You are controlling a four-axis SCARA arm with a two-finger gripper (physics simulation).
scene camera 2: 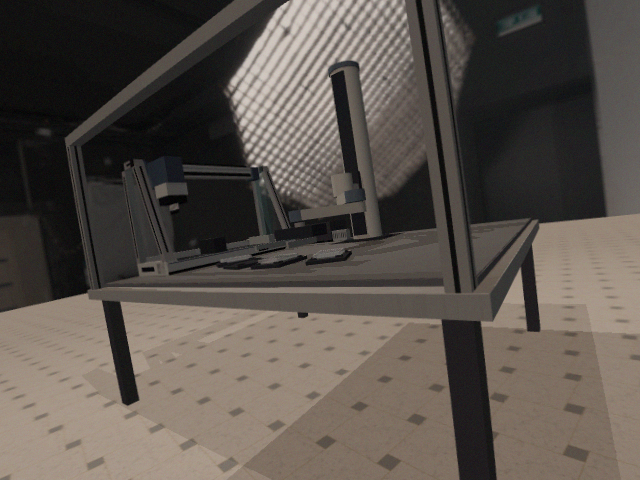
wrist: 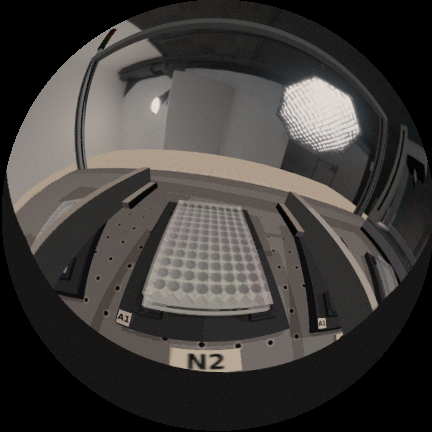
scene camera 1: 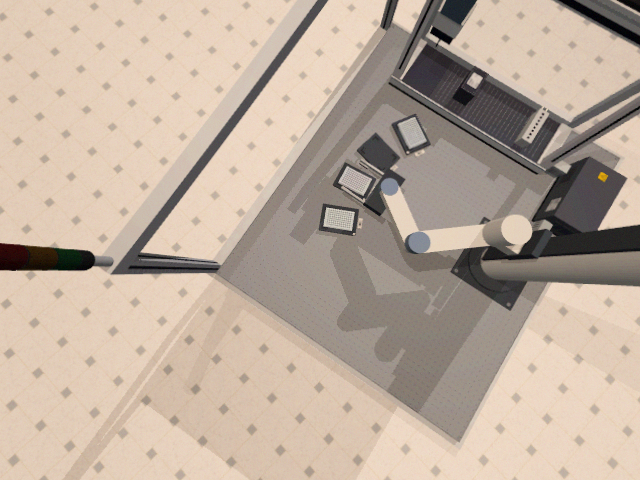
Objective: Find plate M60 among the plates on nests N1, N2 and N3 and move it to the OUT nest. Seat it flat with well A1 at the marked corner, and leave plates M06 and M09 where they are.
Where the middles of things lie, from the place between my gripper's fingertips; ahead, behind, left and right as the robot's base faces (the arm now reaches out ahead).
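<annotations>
From my hand: N2 nest (wrist: 131,314), 5 cm below, 4 cm behind; OUT nest (scene camera 1: 375,150), 5 cm below, 6 cm behind, 17 cm to the right; N1 nest (wrist: 71,283), 5 cm below, 7 cm behind, 19 cm to the left; N2 label (wrist: 221,360), 6 cm below, 13 cm behind, 1 cm to the right.
</annotations>
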